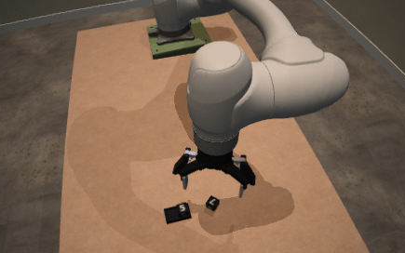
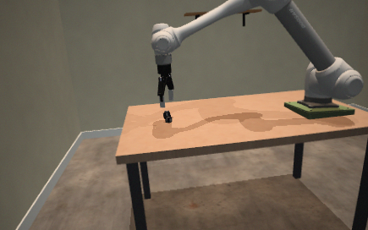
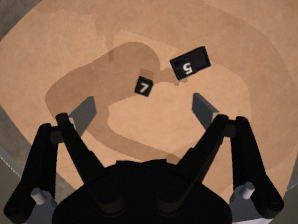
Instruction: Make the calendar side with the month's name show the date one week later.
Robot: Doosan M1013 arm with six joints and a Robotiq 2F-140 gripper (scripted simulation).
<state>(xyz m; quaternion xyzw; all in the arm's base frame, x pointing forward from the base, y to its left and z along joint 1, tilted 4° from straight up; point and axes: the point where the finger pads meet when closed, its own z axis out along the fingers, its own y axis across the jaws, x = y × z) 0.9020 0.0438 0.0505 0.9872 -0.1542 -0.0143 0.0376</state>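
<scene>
The black cube lies 100 mm below my hand.
</scene>
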